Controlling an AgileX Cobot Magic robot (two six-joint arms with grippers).
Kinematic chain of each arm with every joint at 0, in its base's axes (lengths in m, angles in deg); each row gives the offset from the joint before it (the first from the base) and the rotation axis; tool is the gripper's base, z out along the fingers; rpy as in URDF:
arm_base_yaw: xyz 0 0 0.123 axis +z
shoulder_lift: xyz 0 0 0 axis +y
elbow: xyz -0.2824 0 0.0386 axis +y
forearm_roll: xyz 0.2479 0 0.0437 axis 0.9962 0 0.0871
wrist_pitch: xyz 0 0 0 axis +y
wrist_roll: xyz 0.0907 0 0.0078 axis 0.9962 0 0.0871
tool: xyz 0 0 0 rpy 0 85 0
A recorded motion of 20 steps. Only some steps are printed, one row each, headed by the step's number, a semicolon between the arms.
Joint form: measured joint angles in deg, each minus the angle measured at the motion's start. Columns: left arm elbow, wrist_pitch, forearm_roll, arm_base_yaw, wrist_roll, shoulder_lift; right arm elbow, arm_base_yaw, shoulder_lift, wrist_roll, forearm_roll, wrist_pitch.
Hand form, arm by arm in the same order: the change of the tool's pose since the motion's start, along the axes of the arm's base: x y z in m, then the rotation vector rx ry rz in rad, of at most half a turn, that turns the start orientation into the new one. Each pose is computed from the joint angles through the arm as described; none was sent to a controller.
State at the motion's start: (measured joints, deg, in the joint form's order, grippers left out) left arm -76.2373 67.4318 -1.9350 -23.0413 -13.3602 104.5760; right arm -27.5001 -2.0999 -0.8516 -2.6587 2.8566 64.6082
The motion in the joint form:
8: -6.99 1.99 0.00 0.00 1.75 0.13; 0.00 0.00 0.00 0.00 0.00 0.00
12: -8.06 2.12 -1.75 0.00 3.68 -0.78; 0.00 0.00 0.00 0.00 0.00 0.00
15: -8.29 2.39 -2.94 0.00 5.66 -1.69; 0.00 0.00 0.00 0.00 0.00 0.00
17: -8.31 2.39 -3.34 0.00 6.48 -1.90; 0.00 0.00 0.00 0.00 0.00 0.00
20: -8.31 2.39 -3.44 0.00 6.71 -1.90; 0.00 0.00 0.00 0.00 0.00 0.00
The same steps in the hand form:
8: 0.0148 -0.0063 0.0291 -0.0332 -0.0793 -0.0316; 0.0000 0.0000 0.0000 0.0000 0.0000 0.0000
12: 0.0141 -0.0089 0.0397 -0.0715 -0.1002 -0.0559; 0.0000 0.0000 0.0000 0.0000 0.0000 0.0000
15: 0.0115 -0.0097 0.0466 -0.0947 -0.1096 -0.0848; 0.0000 0.0000 0.0000 0.0000 0.0000 0.0000
17: 0.0108 -0.0101 0.0480 -0.1019 -0.1121 -0.0971; 0.0000 0.0000 0.0000 0.0000 0.0000 0.0000
20: 0.0108 -0.0102 0.0480 -0.1034 -0.1118 -0.1006; 0.0000 0.0000 0.0000 0.0000 0.0000 0.0000

